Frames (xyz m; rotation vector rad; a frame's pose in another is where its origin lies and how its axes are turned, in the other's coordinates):
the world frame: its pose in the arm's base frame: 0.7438 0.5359 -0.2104 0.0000 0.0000 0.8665
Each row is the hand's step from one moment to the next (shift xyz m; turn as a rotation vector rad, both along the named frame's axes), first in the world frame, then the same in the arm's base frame.
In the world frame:
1: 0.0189 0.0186 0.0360 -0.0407 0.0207 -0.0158
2: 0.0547 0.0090 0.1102 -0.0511 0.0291 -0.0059
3: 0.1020 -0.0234 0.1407 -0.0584 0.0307 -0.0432
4: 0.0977 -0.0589 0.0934 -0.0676 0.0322 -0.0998
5: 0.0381 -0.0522 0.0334 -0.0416 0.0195 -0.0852
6: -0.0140 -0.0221 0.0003 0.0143 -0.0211 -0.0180
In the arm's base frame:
1: -0.0019 0.0264 0.0360 -0.0421 -0.0176 -0.0158
2: 0.0286 0.0475 0.1102 -0.0553 -0.0201 -0.0059
3: 0.0839 0.0626 0.1407 -0.0612 -0.0246 -0.0432
4: 0.1081 0.0363 0.0934 -0.0683 -0.0307 -0.0998
5: 0.0644 -0.0048 0.0334 -0.0418 -0.0191 -0.0852
6: 0.0078 -0.0250 0.0003 0.0253 -0.0028 -0.0180

